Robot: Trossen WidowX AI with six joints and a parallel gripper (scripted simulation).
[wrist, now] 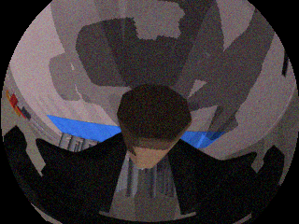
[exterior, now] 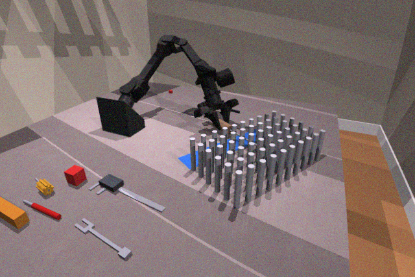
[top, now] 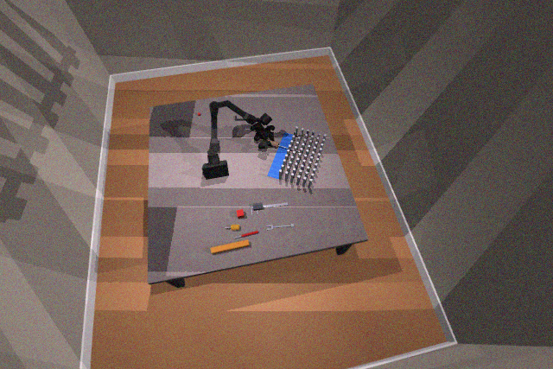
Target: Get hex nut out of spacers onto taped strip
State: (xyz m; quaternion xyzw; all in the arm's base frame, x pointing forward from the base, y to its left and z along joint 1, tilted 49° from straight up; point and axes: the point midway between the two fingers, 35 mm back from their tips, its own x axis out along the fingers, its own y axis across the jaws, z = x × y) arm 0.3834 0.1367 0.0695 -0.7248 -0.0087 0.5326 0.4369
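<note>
My gripper tip is now 7 cm to the left of the blue taped strip, 5 cm short of it and 3 cm above it. Also, from my gripper tip: grey hook tool 58 cm to the right, 3 cm below, 3 cm behind; red cube 47 cm to the right, 27 cm behind, 1 cm below; brown-handled tool 9 cm ahead, 4 cm to the right.
</note>
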